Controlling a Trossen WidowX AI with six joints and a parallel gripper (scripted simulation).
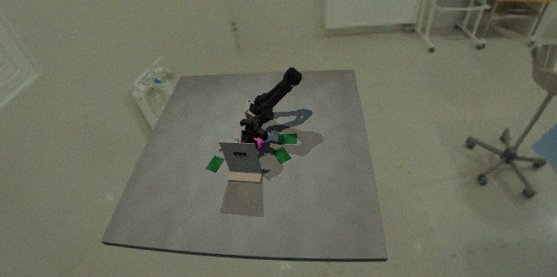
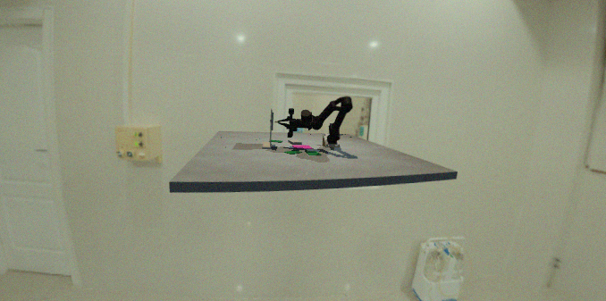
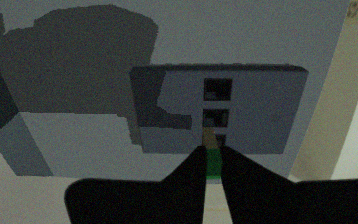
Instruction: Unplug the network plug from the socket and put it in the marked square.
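My gripper tip is now 17 cm past the marked square, 2 cm to the right of it and 16 cm above it. The rest, counted from my gripper tip: thin tab 1 cm ahead; network plug right at my gripper tip; upright panel 5 cm ahead, 5 cm below.
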